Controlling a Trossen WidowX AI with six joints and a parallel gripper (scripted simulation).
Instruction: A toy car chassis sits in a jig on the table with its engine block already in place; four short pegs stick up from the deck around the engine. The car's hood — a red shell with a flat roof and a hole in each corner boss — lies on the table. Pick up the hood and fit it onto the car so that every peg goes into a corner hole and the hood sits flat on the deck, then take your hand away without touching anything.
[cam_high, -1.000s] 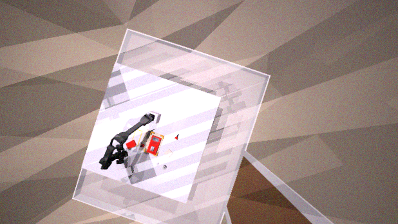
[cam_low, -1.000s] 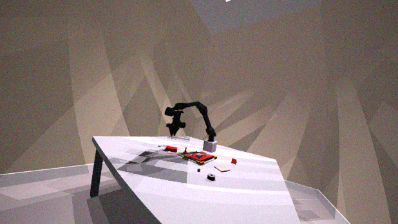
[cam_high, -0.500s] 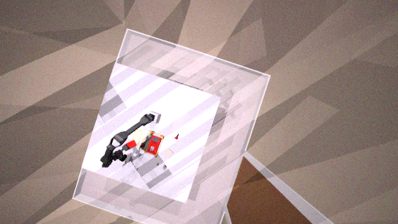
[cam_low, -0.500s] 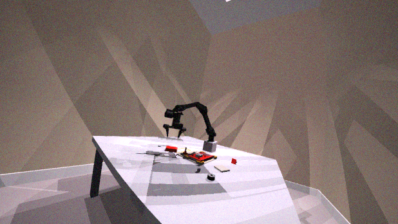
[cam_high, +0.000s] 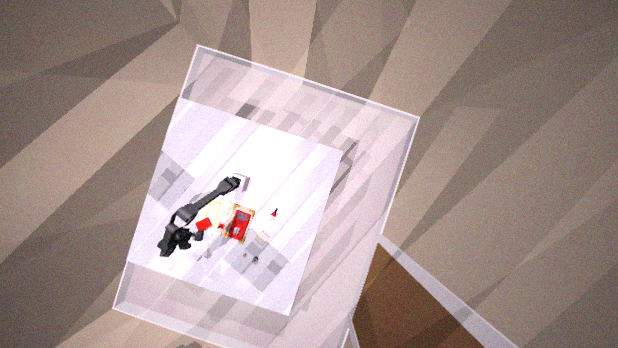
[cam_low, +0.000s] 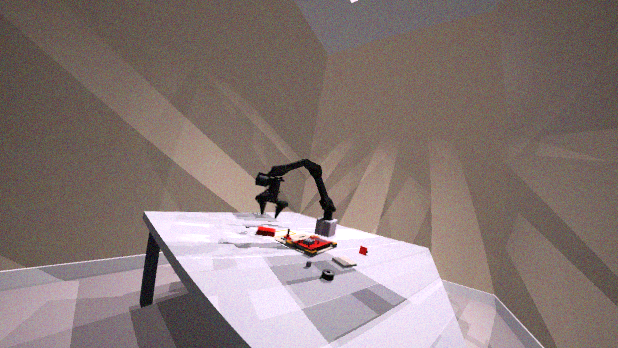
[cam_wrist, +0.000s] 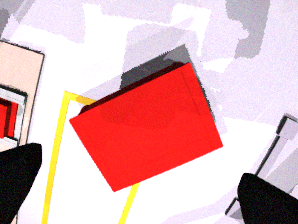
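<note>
Now: gripper tip 10 mm past the red hood, 10 mm to the left of it and 80 mm above it. Round my gripper tip: jig: 110 mm behind, 210 mm to the left, 90 mm below; then grey bit: 90 mm ahead, 360 mm to the left, 90 mm below; then engine block: 60 mm behind, 250 mm to the left, 70 mm below.
</note>
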